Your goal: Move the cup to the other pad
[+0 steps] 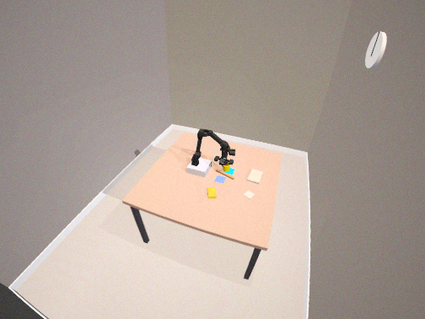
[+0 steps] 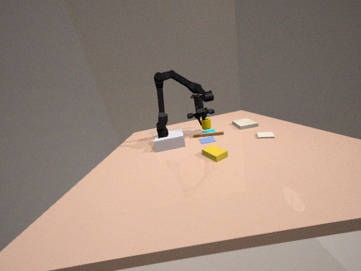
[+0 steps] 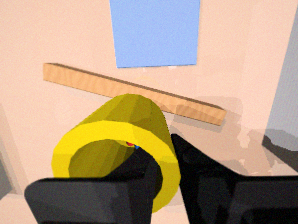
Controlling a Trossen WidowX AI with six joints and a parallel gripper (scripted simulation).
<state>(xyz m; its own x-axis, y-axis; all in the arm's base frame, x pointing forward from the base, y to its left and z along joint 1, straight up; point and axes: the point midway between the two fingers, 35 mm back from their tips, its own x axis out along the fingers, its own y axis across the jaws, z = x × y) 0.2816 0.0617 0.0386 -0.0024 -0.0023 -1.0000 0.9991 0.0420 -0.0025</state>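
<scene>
Now: the wooden bar 30 mm ahead of my gripper tip, 20 mm to the right of it and 80 mm below it. From my gripper tip the other things lie so: yellow cup: 20 mm ahead; light blue pad: 10 mm ahead, 100 mm to the right, 90 mm below.
</scene>
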